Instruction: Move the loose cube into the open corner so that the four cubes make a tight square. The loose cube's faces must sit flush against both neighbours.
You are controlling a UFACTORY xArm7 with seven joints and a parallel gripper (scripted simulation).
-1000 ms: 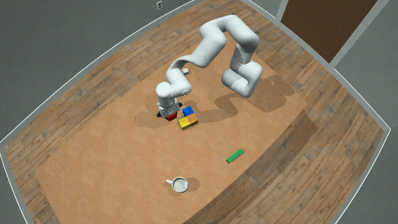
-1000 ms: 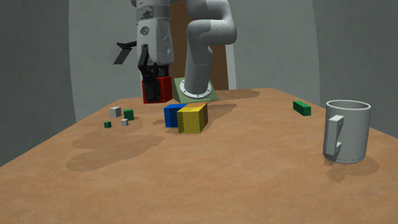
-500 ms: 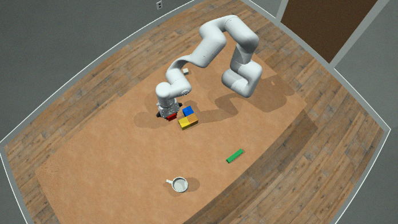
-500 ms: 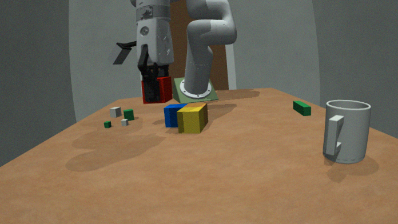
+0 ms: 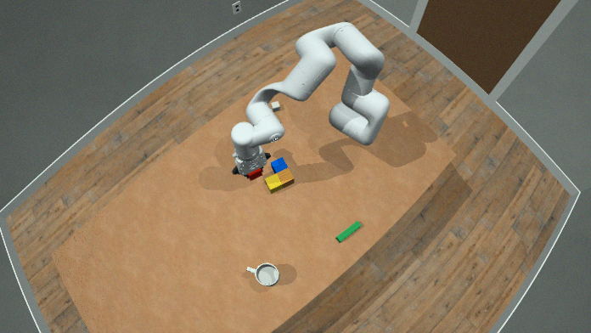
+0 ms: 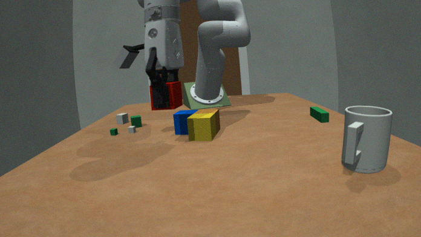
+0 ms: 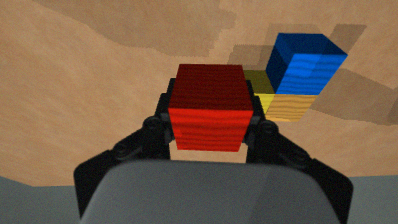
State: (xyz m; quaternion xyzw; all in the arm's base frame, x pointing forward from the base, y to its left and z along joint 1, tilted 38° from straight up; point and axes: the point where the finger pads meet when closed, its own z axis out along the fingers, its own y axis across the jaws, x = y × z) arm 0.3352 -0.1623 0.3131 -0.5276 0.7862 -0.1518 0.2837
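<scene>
Now: the yellow cube 80 mm below my hand, 70 mm to the left of it and 30 mm behind it. Also, from my hand: orange cube 90 mm to the left, 80 mm below, 80 mm behind; red cube right at my hand; blue cube 90 mm behind, 80 mm below, 40 mm to the left.
</scene>
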